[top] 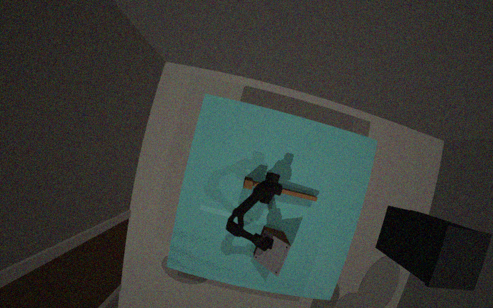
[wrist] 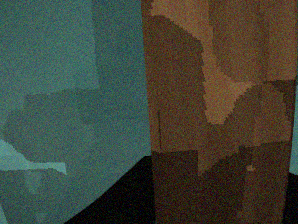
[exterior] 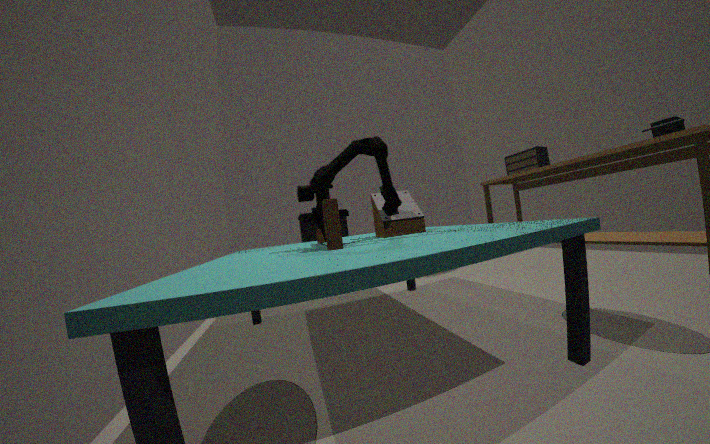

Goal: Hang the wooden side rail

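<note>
The headboard post lies 12 cm to the left of my gripper tip and 4 cm above it.
</note>
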